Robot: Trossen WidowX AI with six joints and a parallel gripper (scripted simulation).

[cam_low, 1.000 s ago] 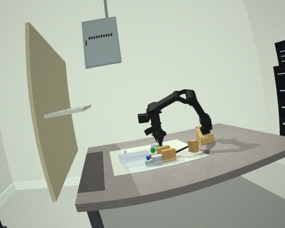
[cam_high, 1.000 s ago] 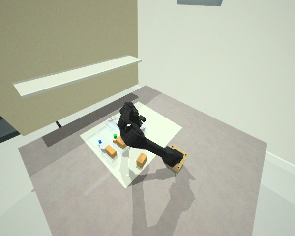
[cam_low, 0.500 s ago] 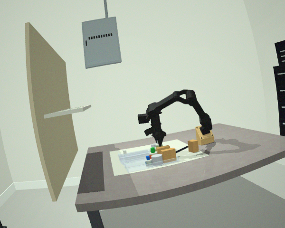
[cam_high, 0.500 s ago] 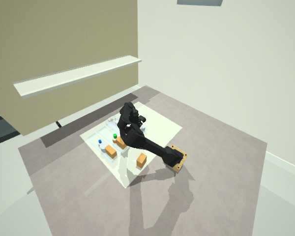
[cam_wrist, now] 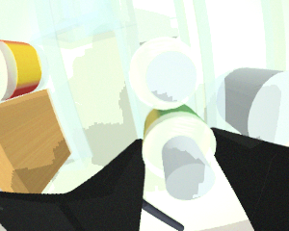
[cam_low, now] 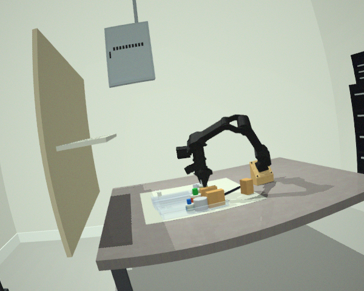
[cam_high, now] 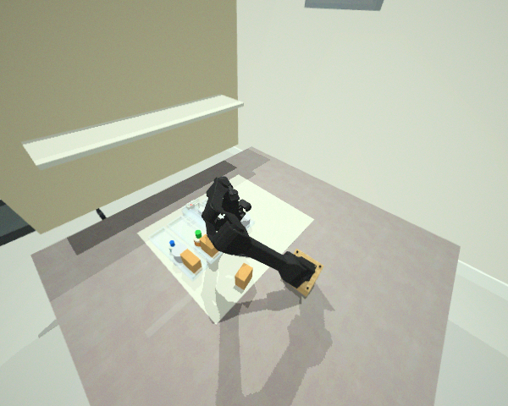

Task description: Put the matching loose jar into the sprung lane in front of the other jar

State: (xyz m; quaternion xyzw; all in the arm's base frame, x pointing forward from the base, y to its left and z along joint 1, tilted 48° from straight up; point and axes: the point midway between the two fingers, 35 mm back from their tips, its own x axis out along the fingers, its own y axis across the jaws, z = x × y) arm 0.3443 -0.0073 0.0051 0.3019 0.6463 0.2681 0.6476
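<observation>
Right now my gripper tip is 15 cm short of the clear lane tray, 3 cm above it and 2 cm to the right of it.
</observation>
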